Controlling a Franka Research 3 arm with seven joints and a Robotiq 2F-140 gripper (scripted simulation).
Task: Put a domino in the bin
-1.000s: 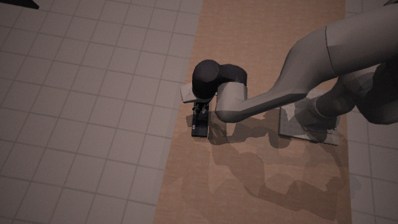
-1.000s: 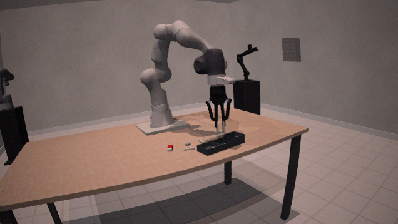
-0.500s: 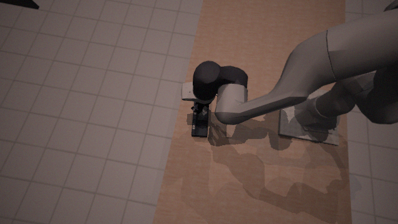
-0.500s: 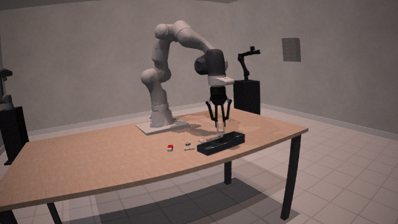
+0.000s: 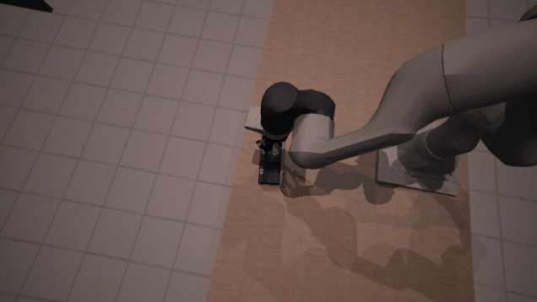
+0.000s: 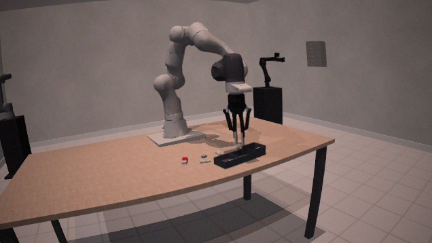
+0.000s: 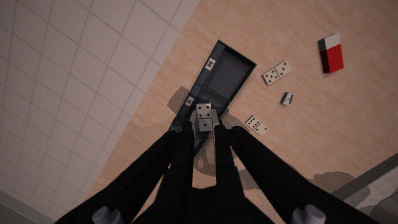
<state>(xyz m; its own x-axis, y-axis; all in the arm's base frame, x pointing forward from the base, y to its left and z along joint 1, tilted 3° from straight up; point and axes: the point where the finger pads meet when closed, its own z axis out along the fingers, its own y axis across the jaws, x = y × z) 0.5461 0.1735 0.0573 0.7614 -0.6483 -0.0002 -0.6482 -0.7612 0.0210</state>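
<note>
The white domino is 30 mm below my hand. From my hand the other things lie so: red-and-white block: 80 mm behind, 240 mm to the right, 100 mm below; then bin: 10 mm ahead, 80 mm below; then grey piece: 110 mm behind, 140 mm to the right, 90 mm below.
</note>
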